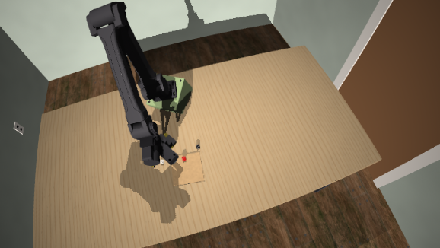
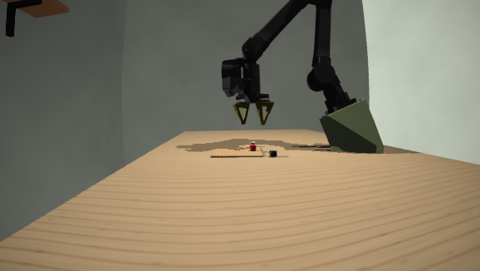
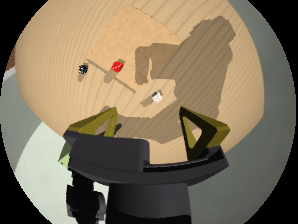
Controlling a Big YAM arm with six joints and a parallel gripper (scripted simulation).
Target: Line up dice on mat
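The white die is 20 mm to the right of my hand and 80 mm below it. From my hand the other things lie so: tan mat 50 mm ahead, 90 mm to the left, 80 mm below; black die 50 mm behind, 150 mm to the left, 80 mm below; red die 80 mm to the left, 70 mm below.
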